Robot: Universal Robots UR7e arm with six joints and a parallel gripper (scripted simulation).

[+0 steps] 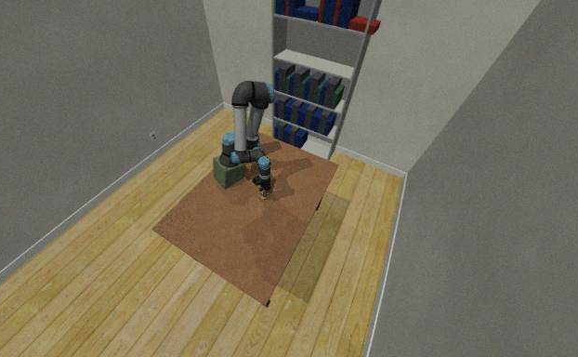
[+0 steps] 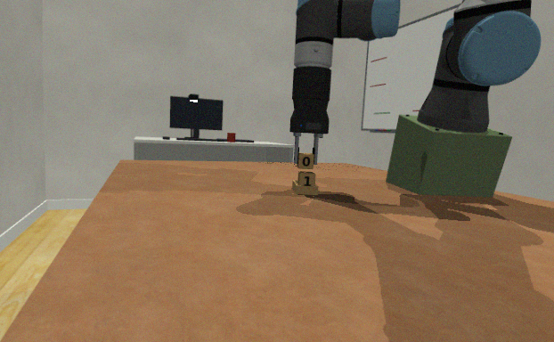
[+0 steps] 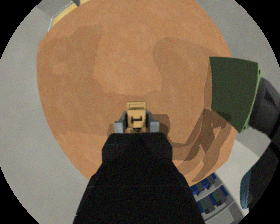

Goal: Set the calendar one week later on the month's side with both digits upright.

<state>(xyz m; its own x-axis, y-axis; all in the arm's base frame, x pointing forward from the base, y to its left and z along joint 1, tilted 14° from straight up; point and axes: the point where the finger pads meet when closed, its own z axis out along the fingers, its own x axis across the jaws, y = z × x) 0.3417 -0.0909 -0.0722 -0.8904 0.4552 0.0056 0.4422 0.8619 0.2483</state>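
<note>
The wooden tray is 1 cm ahead of my hand, 2 cm to the left of it and 6 cm below it.
</note>
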